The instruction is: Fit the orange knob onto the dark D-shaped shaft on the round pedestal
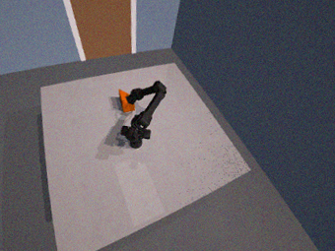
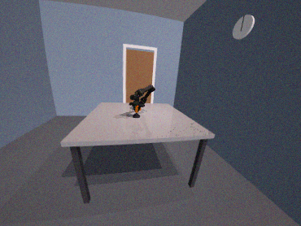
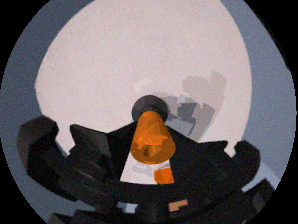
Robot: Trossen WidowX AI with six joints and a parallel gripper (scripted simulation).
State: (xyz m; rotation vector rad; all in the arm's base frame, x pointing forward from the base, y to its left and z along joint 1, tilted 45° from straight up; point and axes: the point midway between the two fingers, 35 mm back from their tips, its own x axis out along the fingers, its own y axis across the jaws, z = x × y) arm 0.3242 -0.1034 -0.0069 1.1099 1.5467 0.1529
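My gripper tip is now 2 cm below the orange knob. The rest, counted from my gripper tip: dark round pedestal: 4 cm below.
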